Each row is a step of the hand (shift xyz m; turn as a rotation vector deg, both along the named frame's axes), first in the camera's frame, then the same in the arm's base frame.
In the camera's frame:
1: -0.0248 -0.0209 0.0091 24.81 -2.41 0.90
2: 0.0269 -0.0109 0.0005 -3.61 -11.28 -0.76
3: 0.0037 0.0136 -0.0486 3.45 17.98 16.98
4: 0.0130 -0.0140 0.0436 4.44 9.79 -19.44
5: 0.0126 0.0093 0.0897 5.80 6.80 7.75
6: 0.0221 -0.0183 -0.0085 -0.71 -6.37 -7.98
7: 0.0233 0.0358 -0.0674 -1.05 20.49 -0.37
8: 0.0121 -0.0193 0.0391 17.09 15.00 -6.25
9: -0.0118 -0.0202 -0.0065 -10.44 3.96 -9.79
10: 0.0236 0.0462 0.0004 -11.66 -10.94 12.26
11: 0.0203 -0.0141 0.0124 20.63 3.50 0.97
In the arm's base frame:
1: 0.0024 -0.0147 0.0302 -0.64 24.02 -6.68
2: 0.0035 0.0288 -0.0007 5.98 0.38 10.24
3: 0.0368 -0.0078 -0.0339 -23.45 -0.61 -8.56
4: -0.0328 0.0228 0.0259 12.61 -1.85 -18.20
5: -0.0844 0.0207 0.0272 -10.22 4.13 -4.29
6: 0.0151 0.0256 0.0032 10.03 0.43 1.98
7: 0.0425 0.0003 -0.0675 -9.02 -8.01 -16.60
8: -0.0263 0.0231 0.0286 -1.98 9.93 -21.30
9: 0.0155 -0.0050 0.0180 7.28 -12.39 -3.74
10: -0.0224 0.0063 -0.0464 -5.43 -5.45 18.62
11: -0.0053 0.0254 0.0096 -3.25 18.13 -9.98

